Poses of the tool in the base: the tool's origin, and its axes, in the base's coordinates. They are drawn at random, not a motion.
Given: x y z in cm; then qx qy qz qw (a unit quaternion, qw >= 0).
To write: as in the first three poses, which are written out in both.
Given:
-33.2 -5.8 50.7 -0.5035 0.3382 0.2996 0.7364
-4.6 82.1 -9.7 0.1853 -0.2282 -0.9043 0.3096
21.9 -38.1 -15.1 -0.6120 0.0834 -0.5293 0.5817
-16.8 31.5 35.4 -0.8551 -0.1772 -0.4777 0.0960
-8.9 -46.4 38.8 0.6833 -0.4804 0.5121 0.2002
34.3 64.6 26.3 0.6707 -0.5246 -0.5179 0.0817
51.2 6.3 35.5 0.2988 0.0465 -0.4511 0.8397
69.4 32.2 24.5 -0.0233 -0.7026 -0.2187 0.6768
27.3 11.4 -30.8 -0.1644 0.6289 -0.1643 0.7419
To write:
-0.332 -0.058 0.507 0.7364 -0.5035 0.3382 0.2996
-0.046 0.821 -0.097 0.3096 0.1853 -0.2282 -0.9043
0.219 -0.381 -0.151 0.5817 -0.6120 0.0834 -0.5293
-0.168 0.315 0.354 0.0960 -0.8551 -0.1772 -0.4777
-0.089 -0.464 0.388 0.2002 0.6833 -0.4804 0.5121
0.343 0.646 0.263 0.0817 0.6707 -0.5246 -0.5179
0.512 0.063 0.355 0.8397 0.2988 0.0465 -0.4511
0.694 0.322 0.245 0.6768 -0.0233 -0.7026 -0.2187
0.273 0.114 -0.308 0.7419 -0.1644 0.6289 -0.1643

